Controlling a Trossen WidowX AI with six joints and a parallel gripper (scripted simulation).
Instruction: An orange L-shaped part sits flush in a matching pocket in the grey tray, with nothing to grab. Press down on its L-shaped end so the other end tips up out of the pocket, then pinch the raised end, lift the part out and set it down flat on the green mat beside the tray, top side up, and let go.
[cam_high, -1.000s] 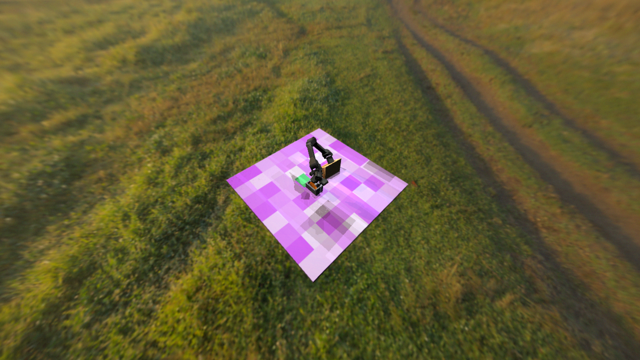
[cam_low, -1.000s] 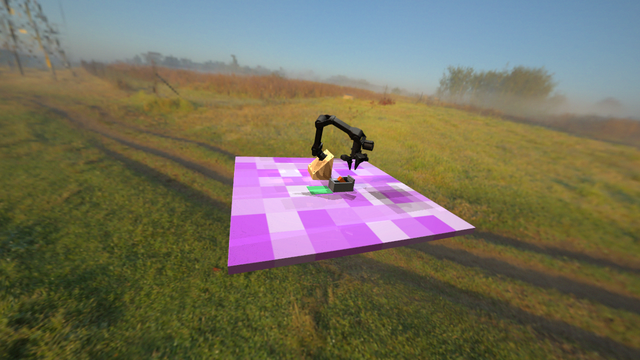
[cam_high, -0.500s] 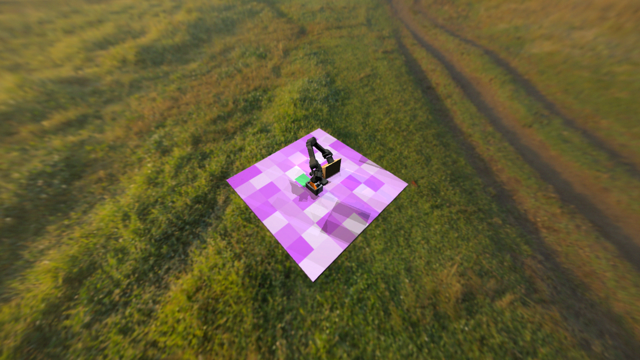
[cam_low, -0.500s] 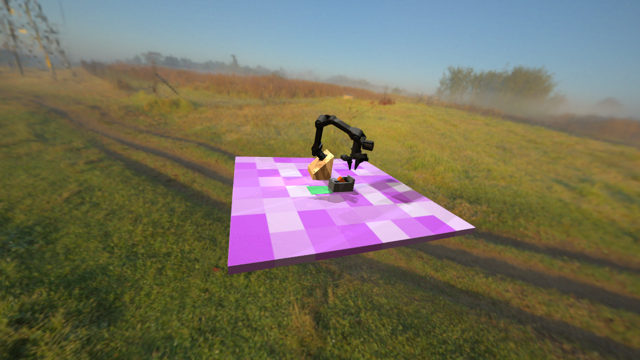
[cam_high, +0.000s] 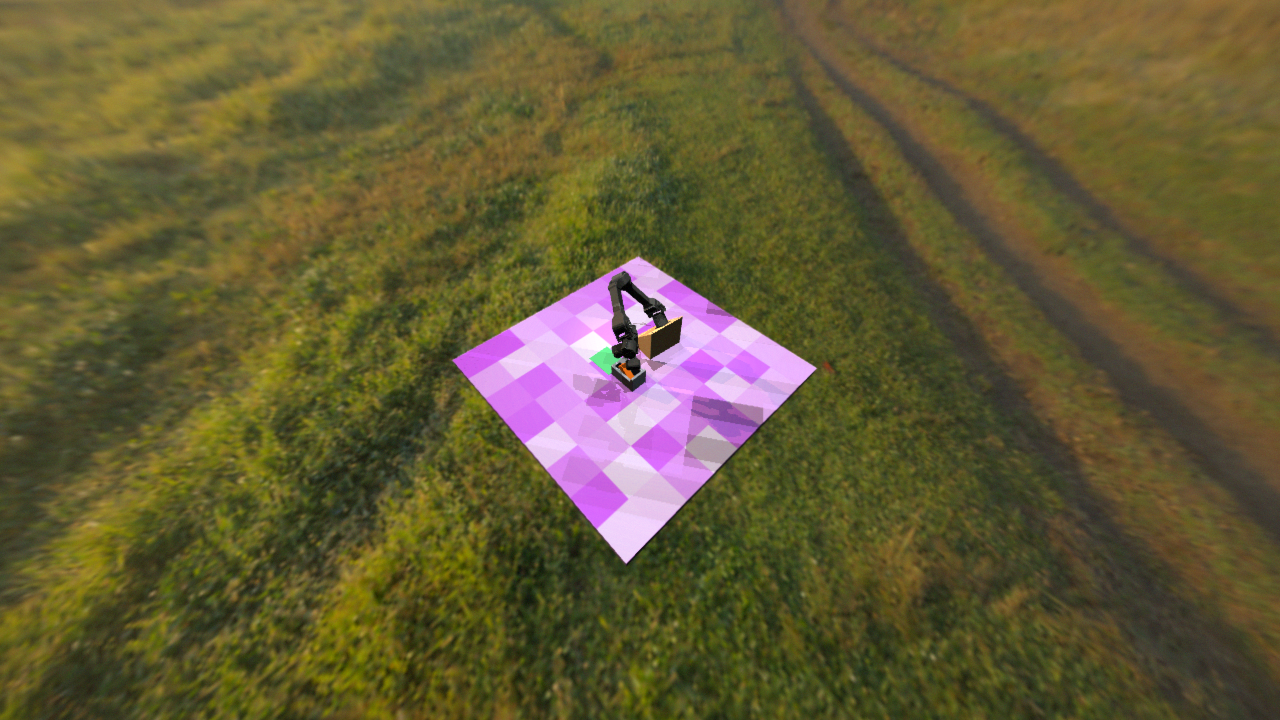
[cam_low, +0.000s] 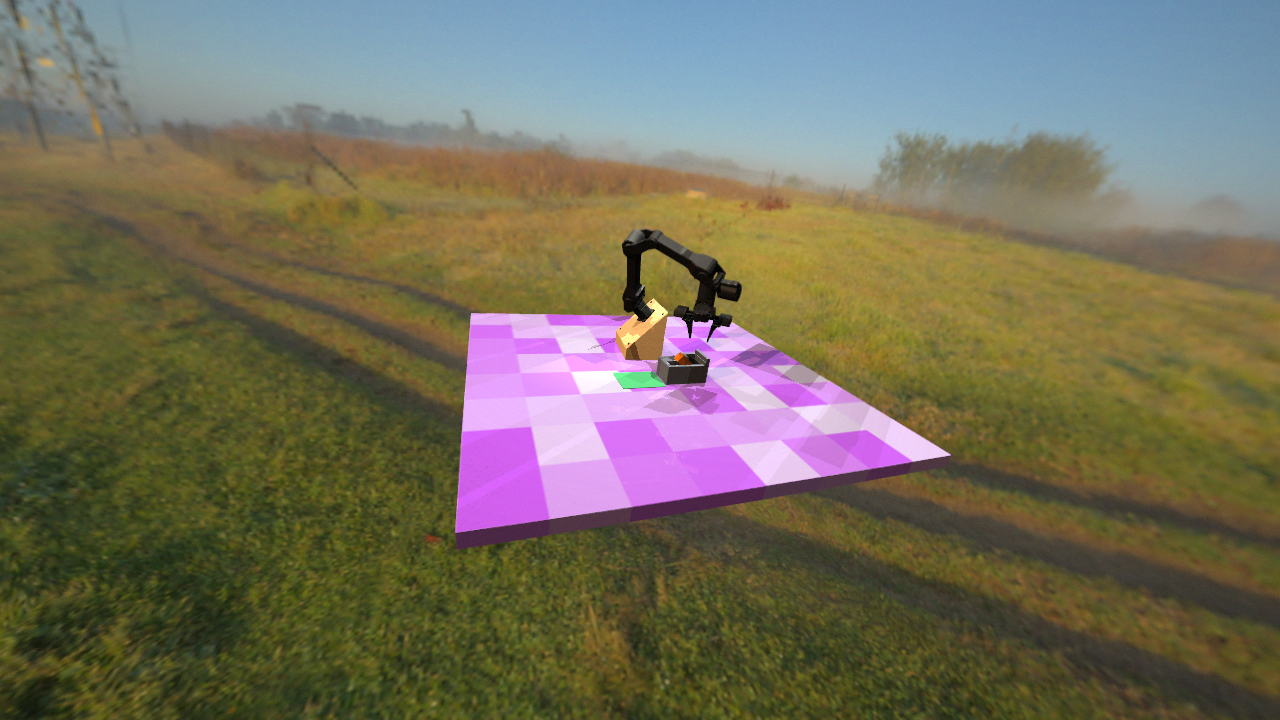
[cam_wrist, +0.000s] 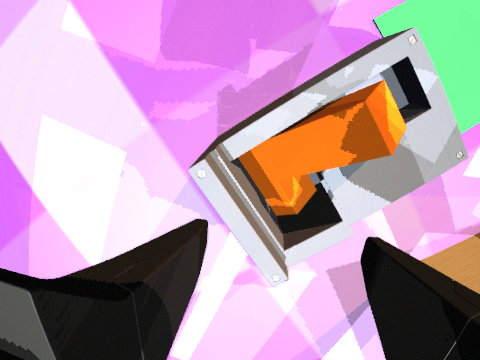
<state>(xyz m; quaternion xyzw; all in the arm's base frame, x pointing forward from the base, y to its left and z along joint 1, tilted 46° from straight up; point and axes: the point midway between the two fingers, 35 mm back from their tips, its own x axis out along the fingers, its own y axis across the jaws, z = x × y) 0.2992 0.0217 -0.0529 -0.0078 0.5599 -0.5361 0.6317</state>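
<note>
Right now the orange L-shaped part is 10 mm behind my gripper tip, 10 mm to the right of it and 100 mm below it. From my gripper tip the other things lie so: green mat: 30 mm behind, 190 mm to the right, 160 mm below.
</note>
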